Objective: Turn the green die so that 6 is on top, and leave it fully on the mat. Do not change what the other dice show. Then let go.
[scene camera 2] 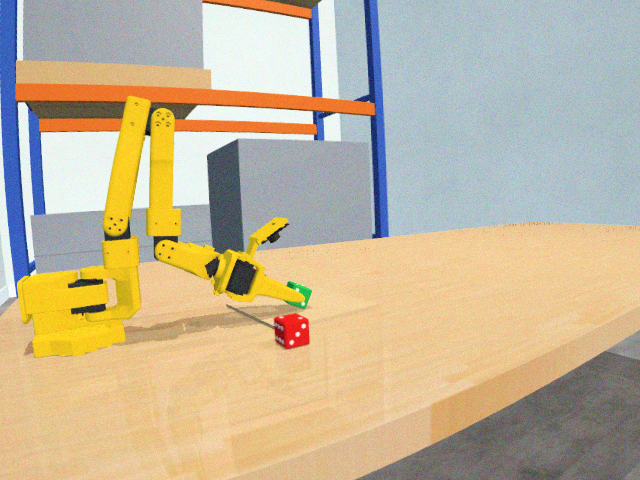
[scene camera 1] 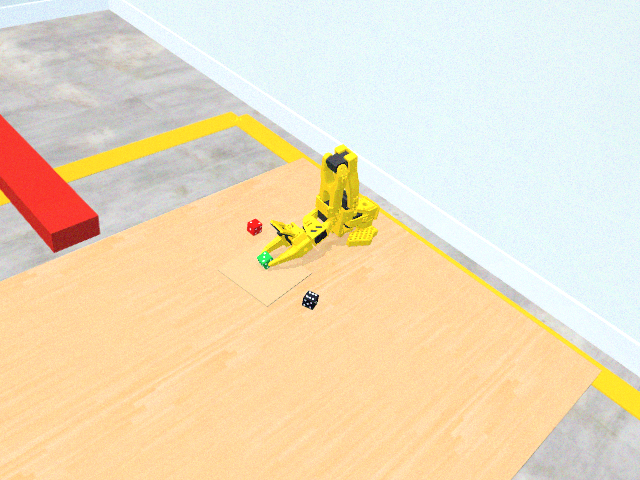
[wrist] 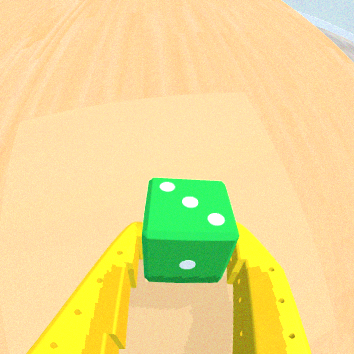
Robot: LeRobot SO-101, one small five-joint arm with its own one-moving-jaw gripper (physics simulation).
Note:
I see a green die (wrist: 188, 234), a wooden mat (scene camera 1: 267, 286) and a red die (scene camera 2: 291, 331).
The wooden mat also shows in scene camera 2 (scene camera 2: 323, 305) and in the wrist view (wrist: 81, 175). The wrist view misses the red die: it is out of frame.

